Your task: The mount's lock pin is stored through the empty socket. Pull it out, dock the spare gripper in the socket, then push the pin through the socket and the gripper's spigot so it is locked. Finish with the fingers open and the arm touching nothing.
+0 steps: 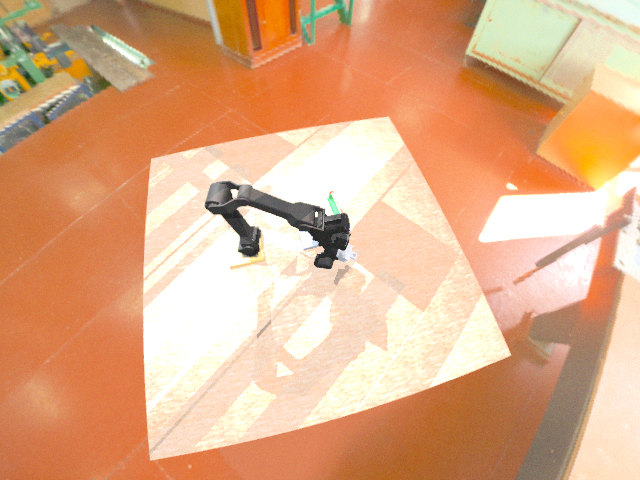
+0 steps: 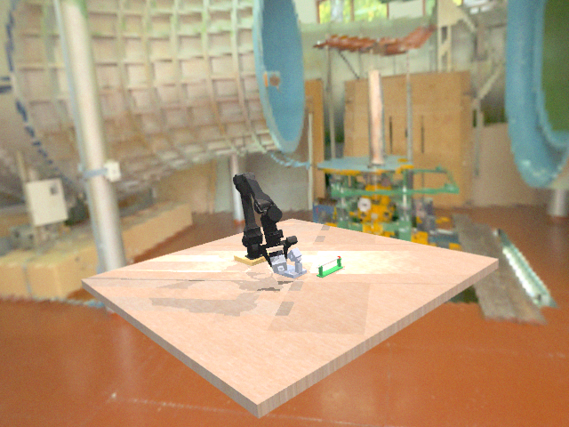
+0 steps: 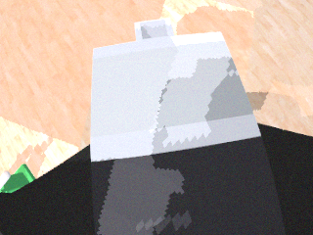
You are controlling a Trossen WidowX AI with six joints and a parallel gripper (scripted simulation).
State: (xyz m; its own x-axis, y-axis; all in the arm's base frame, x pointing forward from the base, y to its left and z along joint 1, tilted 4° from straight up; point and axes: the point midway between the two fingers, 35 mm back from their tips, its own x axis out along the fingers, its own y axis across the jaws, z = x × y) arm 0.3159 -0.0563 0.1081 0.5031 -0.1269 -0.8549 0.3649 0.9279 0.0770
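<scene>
Now: gripper tip 7 cm past the grey mount, 11 cm to the right of it and 3 cm above it. From my gripper tip the other things lie so: spare gripper: 1 cm ahead, 1 cm above; green cradle: 2 cm ahead, 24 cm to the left, 6 cm below.
</scene>
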